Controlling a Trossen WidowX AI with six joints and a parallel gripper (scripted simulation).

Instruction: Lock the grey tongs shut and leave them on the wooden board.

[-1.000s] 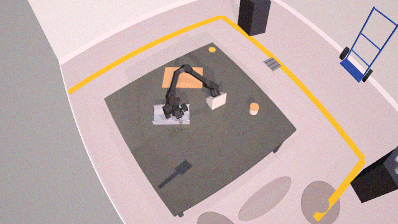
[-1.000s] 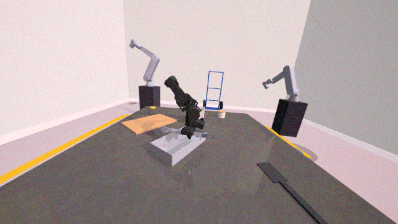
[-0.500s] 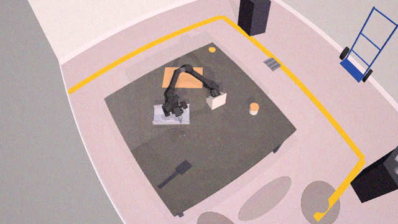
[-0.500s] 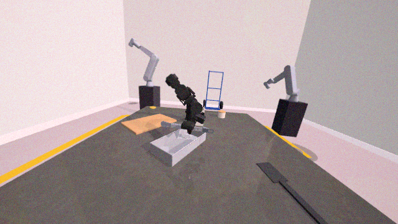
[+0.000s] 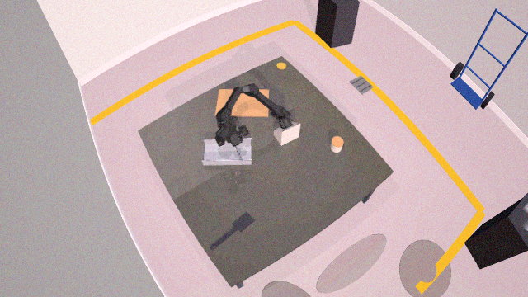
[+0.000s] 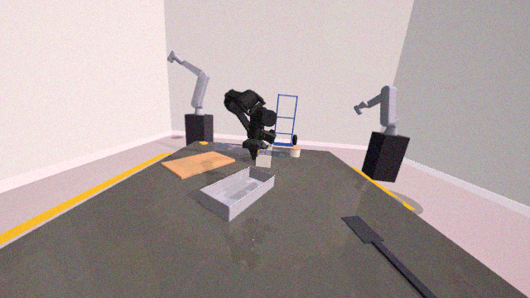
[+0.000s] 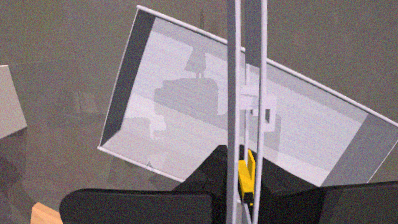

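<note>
Now: gripper tip 38 cm to the left of the wooden board, 23 cm past it and 15 cm above it. Round my gripper tip: black spatula: 44 cm to the left, 22 cm ahead, 15 cm below; yellow slider: 4 cm above, 1 cm to the left; roasting tin: 13 cm below, 4 cm to the right, 3 cm ahead.
</note>
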